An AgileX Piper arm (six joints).
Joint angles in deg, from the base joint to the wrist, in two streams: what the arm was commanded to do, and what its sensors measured. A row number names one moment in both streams.
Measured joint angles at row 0:
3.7, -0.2, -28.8, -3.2, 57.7, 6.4
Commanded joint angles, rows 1 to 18:
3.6, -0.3, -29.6, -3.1, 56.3, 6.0
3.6, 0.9, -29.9, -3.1, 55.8, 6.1
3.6, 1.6, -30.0, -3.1, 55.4, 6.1
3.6, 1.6, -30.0, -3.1, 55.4, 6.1
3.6, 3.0, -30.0, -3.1, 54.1, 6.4
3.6, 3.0, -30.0, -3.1, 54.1, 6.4
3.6, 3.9, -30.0, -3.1, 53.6, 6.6
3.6, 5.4, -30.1, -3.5, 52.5, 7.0
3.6, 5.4, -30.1, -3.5, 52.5, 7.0
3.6, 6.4, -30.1, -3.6, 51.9, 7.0
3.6, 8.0, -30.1, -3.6, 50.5, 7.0
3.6, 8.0, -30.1, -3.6, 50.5, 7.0
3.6, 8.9, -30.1, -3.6, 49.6, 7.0
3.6, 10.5, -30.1, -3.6, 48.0, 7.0
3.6, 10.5, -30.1, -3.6, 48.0, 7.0
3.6, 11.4, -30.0, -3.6, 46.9, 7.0
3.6, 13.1, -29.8, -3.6, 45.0, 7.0
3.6, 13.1, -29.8, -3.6, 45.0, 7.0
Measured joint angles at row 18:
3.7, 11.2, -29.7, -3.4, 48.4, 6.8
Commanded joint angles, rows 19 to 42:
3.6, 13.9, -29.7, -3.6, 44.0, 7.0
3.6, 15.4, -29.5, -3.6, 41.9, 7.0
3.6, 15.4, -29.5, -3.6, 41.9, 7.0
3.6, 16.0, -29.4, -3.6, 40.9, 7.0
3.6, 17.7, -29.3, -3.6, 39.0, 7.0
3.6, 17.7, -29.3, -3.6, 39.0, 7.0
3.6, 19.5, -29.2, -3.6, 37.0, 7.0
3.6, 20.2, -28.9, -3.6, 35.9, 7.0
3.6, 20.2, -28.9, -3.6, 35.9, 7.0
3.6, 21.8, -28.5, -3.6, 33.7, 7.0
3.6, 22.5, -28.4, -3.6, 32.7, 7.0
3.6, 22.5, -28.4, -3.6, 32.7, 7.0
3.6, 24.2, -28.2, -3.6, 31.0, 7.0
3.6, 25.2, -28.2, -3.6, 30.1, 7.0
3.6, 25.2, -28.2, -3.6, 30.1, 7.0
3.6, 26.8, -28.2, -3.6, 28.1, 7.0
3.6, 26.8, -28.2, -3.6, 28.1, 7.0
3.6, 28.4, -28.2, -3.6, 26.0, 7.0
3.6, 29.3, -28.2, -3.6, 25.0, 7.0
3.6, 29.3, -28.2, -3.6, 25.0, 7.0
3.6, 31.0, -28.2, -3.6, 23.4, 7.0
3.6, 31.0, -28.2, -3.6, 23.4, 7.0
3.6, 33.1, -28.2, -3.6, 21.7, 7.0
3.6, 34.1, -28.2, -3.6, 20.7, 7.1
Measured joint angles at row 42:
3.7, 31.9, -28.4, -3.4, 23.9, 6.8
